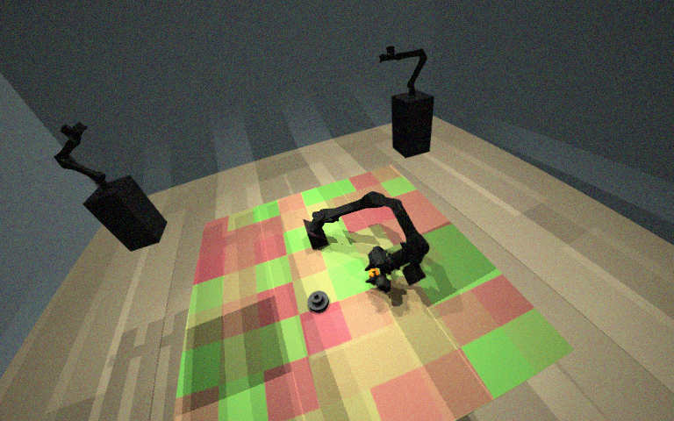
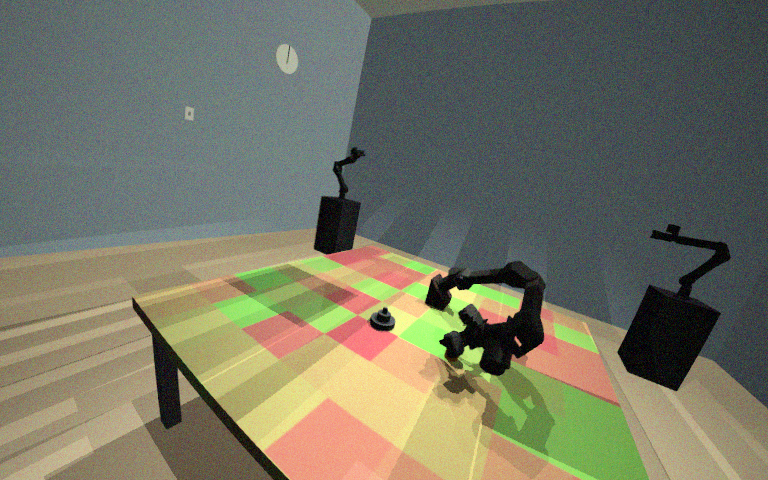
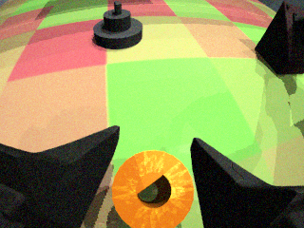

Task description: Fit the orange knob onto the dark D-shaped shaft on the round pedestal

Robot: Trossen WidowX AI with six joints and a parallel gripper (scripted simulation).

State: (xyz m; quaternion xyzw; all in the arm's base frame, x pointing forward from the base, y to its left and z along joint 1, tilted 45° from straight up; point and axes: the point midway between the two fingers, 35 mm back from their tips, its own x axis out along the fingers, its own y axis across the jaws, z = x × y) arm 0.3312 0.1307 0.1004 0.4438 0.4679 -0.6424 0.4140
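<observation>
My gripper tip is 3 cm to the right of the orange knob, 1 cm short of it and 1 cm above it. From my gripper tip the other things lie so: round dark pedestal: 21 cm to the right, 2 cm ahead, 1 cm below.
</observation>
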